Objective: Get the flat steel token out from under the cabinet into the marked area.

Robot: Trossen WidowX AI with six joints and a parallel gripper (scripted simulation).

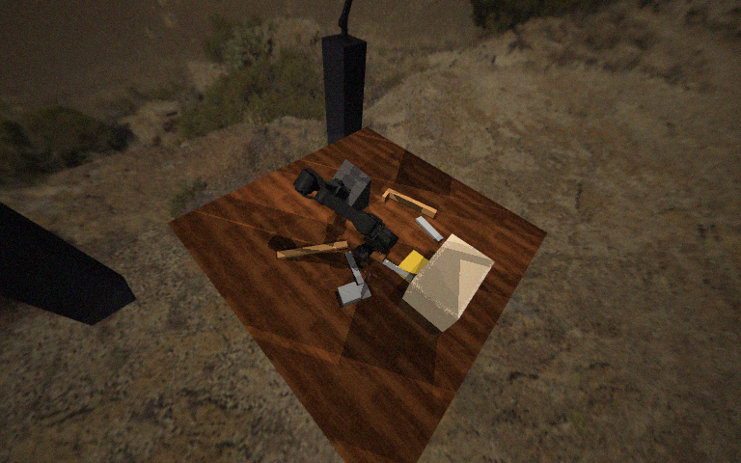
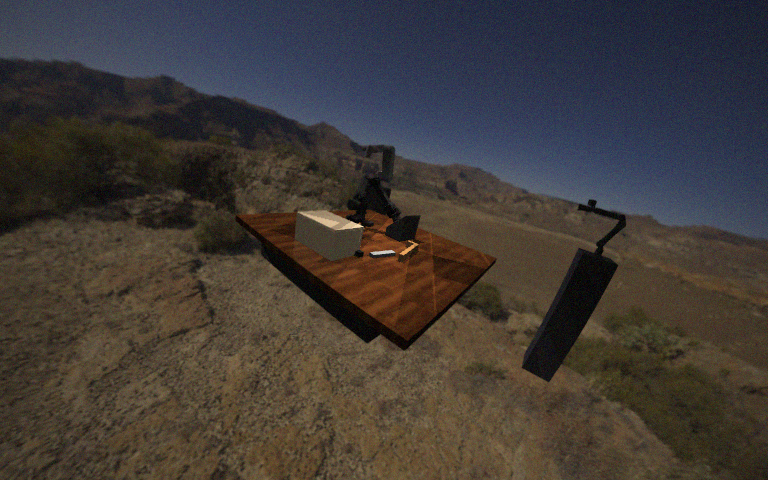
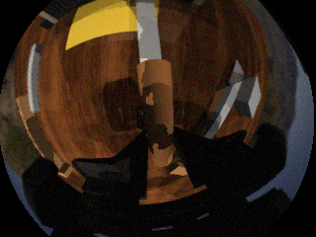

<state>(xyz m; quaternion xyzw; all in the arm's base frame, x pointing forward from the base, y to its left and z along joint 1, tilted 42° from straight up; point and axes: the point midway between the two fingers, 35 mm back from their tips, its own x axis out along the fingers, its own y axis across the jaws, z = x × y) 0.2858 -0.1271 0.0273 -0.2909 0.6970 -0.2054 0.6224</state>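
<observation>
My gripper tip is now 130 mm to the left of the grey scraper and 60 mm short of it. From my gripper tip the other things lie so: wooden stick 180 mm behind, 170 mm to the right; then grey block 200 mm to the right, 80 mm ahead, 10 mm above; then grey bar 310 mm to the left, 120 mm ahead.
</observation>
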